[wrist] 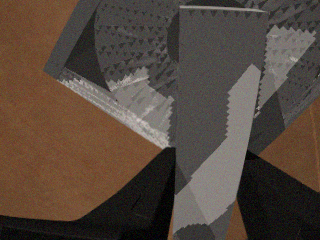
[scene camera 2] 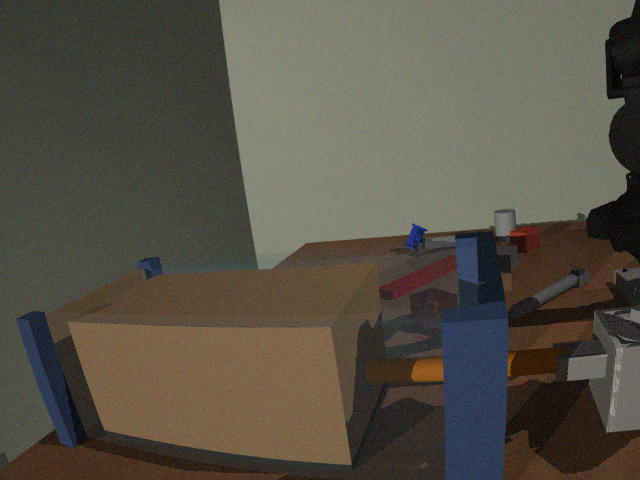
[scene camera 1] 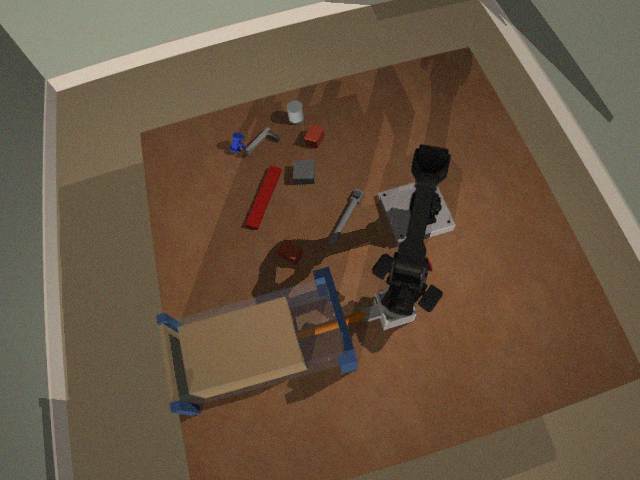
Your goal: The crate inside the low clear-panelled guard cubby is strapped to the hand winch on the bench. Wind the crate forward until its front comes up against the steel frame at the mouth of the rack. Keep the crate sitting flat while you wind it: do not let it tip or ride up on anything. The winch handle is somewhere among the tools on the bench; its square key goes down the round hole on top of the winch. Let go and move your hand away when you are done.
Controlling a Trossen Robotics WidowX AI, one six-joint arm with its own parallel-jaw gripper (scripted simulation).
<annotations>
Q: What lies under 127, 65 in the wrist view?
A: A grey winch.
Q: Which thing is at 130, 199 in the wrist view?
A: My gripper.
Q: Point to a grey bolt-like tool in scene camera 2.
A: At 578, 277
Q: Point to a winch handle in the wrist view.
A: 220, 56
</annotations>
